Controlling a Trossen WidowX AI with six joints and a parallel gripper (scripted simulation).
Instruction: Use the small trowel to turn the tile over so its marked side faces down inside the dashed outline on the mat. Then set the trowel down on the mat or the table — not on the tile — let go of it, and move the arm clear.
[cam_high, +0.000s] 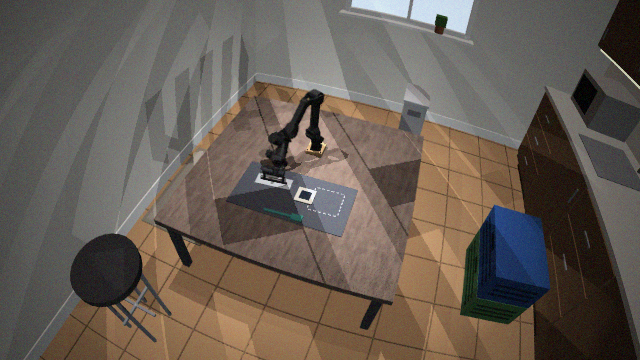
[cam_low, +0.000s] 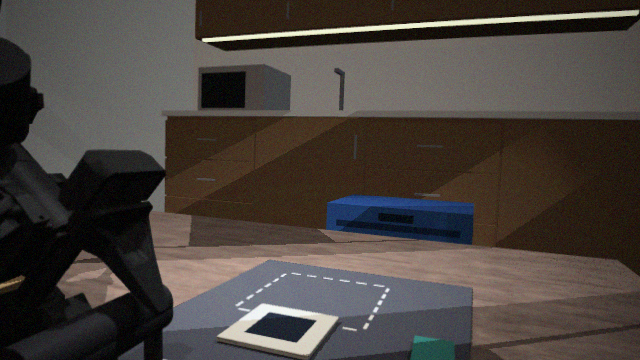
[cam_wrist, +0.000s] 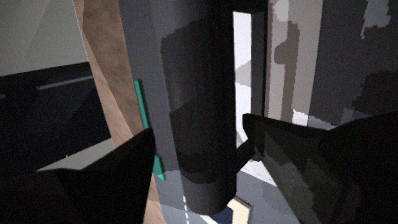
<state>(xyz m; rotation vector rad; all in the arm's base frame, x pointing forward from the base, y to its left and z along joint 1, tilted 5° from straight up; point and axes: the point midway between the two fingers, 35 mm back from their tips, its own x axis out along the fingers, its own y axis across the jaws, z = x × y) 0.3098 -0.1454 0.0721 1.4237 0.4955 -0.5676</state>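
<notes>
The trowel is 20 mm below my gripper tip and 20 mm behind it. Also, from my gripper tip: tile (180 mm to the left, 60 mm below, 50 mm ahead); grey mat (110 mm to the left, 80 mm below, 60 mm ahead); teal tool (200 mm ahead, 120 mm to the left, 60 mm below).
</notes>
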